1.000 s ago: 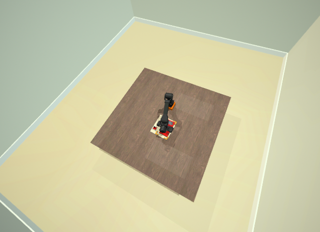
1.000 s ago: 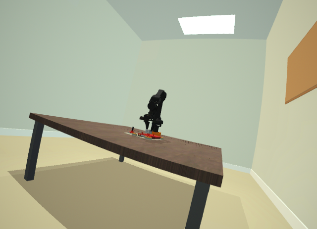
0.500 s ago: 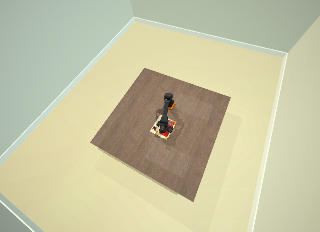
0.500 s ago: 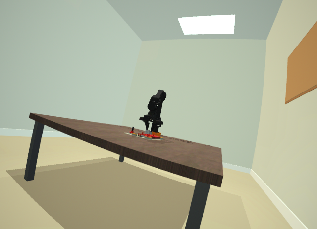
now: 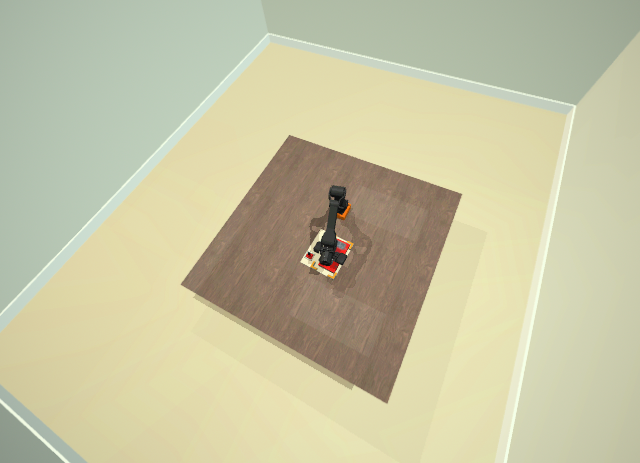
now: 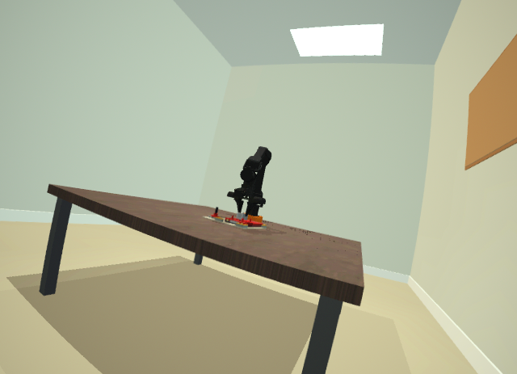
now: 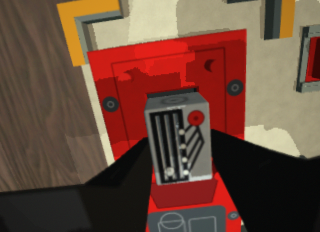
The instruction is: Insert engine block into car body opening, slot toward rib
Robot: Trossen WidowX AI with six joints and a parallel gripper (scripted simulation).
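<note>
My gripper tip is now 1 cm above the engine block.
</note>
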